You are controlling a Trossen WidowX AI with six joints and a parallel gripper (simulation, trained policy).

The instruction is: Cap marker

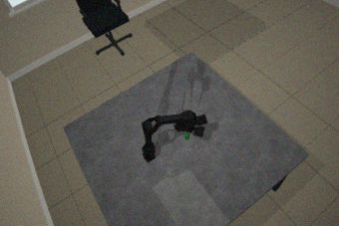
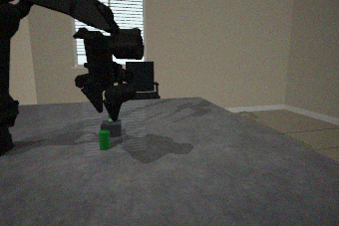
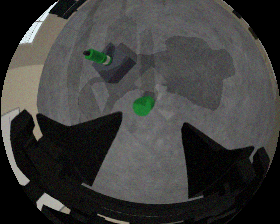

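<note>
Right now the green cap is 10 mm behind my gripper tip, 20 mm to the left of it and 70 mm below it. Also, from my gripper tip: holder block (130 mm to the left, 80 mm below); green marker (130 mm to the left, 20 mm below).
</note>
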